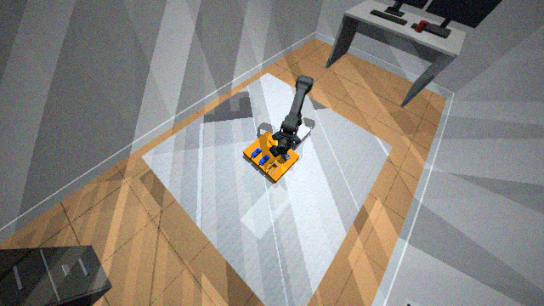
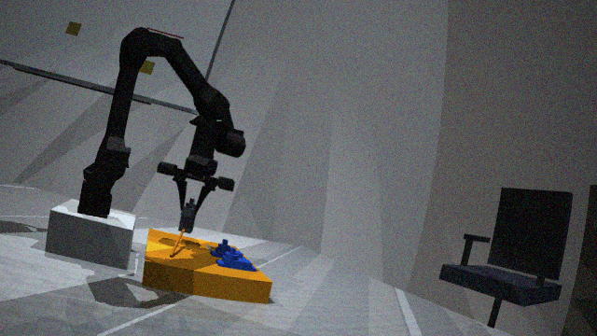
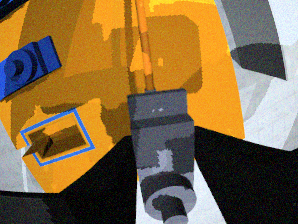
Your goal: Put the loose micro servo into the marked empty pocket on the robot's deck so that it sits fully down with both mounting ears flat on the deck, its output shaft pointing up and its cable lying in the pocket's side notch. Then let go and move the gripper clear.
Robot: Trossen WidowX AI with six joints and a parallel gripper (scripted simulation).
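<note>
My gripper tip is 10 cm above the orange deck, 7 cm to the left of it and 3 cm past it.
</note>
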